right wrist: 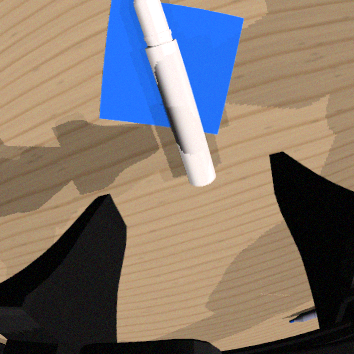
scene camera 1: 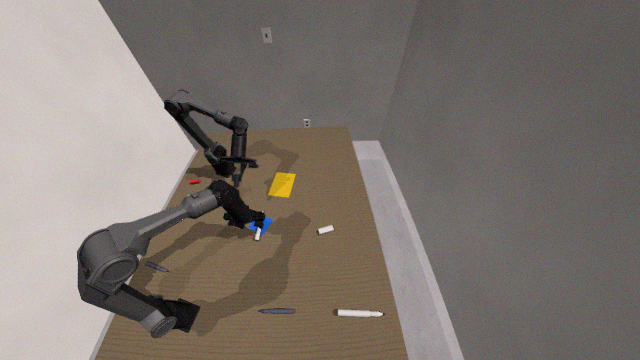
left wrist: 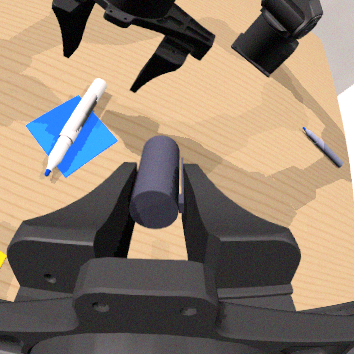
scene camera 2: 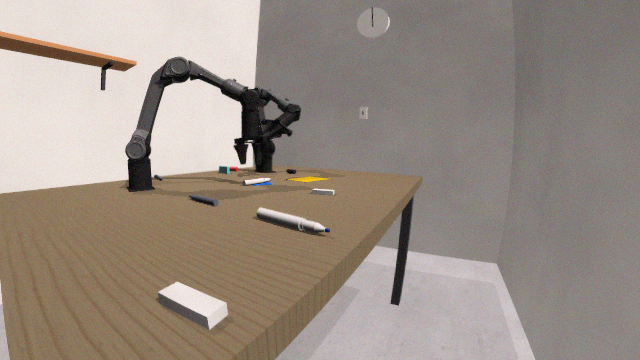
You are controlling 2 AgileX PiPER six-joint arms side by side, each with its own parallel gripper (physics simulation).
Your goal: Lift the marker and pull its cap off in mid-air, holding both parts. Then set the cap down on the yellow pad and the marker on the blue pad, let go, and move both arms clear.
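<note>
The white marker [scene camera 1: 257,233] [scene camera 2: 256,181] [left wrist: 75,120] [right wrist: 180,105], its blue tip bare in the left wrist view, lies across the blue pad [scene camera 1: 267,223] [scene camera 2: 265,184] [left wrist: 102,140] [right wrist: 215,65]; both its ends reach past the pad's edges. My right gripper [scene camera 2: 251,162] [left wrist: 102,67] [right wrist: 192,193] is open above the marker's rear end, its fingers apart from it. My left gripper [scene camera 1: 237,181] [left wrist: 159,181] is shut on the dark cap [left wrist: 156,182], held above the table. The yellow pad [scene camera 1: 282,185] [scene camera 2: 307,179] lies beyond the blue pad in scene camera 1.
A white block [scene camera 1: 325,229] [scene camera 2: 323,192], another marker [scene camera 1: 359,313] [scene camera 2: 290,220] and a dark pen [scene camera 1: 276,311] [scene camera 2: 203,200] lie on the table. A second dark pen [scene camera 1: 157,266] [left wrist: 322,146] lies near the right arm. A red piece [scene camera 1: 195,181] and a teal block [scene camera 2: 224,170] lie near the wall.
</note>
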